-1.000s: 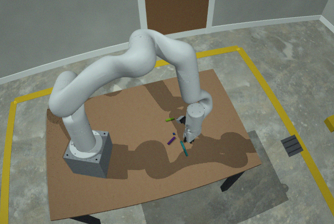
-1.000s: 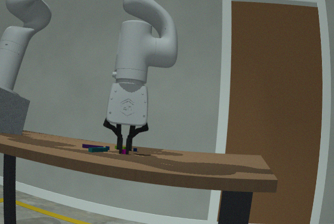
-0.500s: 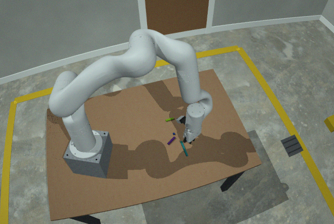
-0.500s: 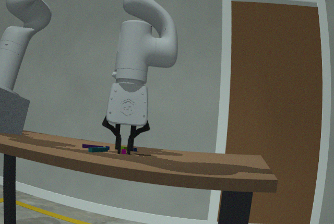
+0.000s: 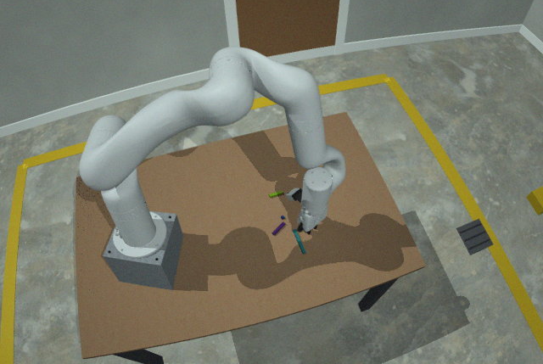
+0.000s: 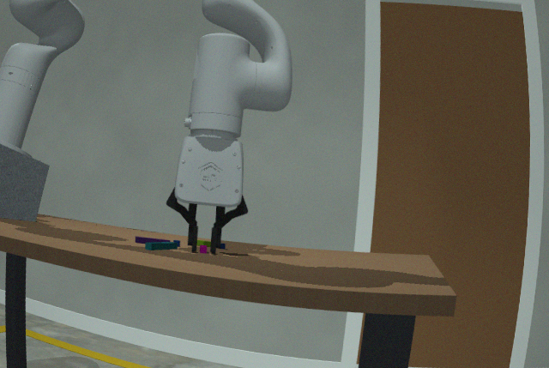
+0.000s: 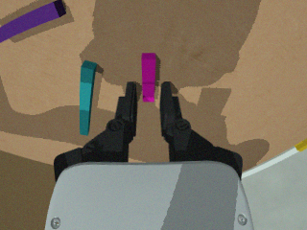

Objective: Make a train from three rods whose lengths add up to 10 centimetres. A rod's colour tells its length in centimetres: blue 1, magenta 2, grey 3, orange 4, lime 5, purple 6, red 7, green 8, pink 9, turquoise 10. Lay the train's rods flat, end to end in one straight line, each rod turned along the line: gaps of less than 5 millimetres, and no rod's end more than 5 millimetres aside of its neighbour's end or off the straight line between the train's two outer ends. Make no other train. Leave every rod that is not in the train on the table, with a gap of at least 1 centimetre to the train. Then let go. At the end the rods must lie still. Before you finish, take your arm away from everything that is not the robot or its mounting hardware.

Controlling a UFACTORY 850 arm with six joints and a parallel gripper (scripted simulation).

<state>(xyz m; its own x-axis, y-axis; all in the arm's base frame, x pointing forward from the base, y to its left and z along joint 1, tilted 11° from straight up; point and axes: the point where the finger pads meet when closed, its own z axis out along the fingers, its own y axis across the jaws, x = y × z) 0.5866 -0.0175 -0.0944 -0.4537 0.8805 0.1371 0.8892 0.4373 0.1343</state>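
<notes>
The purple rod is 11 cm behind my hand, 3 cm to the left of it and 2 cm below it. Round my hand: lime rod 9 cm behind, 17 cm to the left, 2 cm below; turquoise rod 5 cm behind, 4 cm to the right, 2 cm below.
</notes>
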